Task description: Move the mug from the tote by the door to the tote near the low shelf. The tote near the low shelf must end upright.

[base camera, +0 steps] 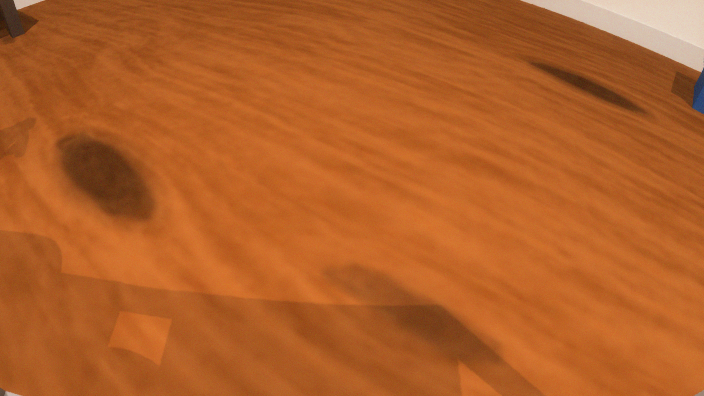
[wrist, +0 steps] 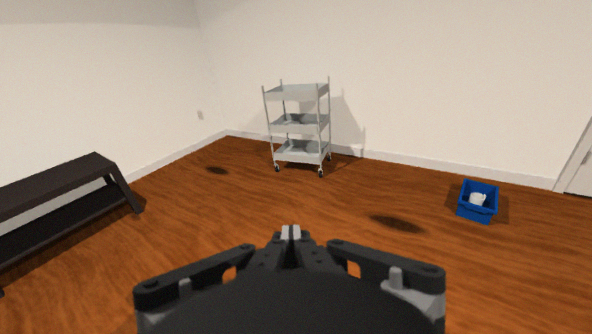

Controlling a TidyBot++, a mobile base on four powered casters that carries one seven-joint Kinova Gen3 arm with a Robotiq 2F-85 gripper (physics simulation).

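Frame: origin at the arm's base, x left, y back, z up, level; metres.
Seen in the pictures: gripper, fingertip midpoint: [wrist: 291, 237].
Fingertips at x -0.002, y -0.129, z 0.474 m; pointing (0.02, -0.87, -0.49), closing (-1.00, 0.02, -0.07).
Observation:
Offsets run from my fingertips to a thing's top centre. "spot": to the spot under its first point.
A white mug @(spot: dx -1.141, dy -0.819, dz -0.786 m) [wrist: 477, 199] sits inside a blue tote @(dx -1.152, dy -0.833, dz -0.750 m) [wrist: 475, 212] on the floor at the right of the wrist view, near the door [wrist: 580, 172]. An edge of a blue tote [base camera: 699, 95] also shows at the right border of the base camera view. My gripper [wrist: 291, 237] is shut with its fingertips together and nothing between them; it is well away from the tote and mug. A low dark shelf [wrist: 55, 175] stands at the left of the wrist view. A tote near the low shelf does not show in either view.
A grey three-tier wheeled cart [wrist: 298, 94] stands by the back wall, left of the blue tote. A dark leg @(spot: dx +1.275, dy -1.190, dz -0.803 m) [base camera: 12, 19] shows at the top left of the base camera view. A white baseboard [base camera: 645, 36] [wrist: 450, 172] runs along the wall. Dark oval patches mark the wooden floor.

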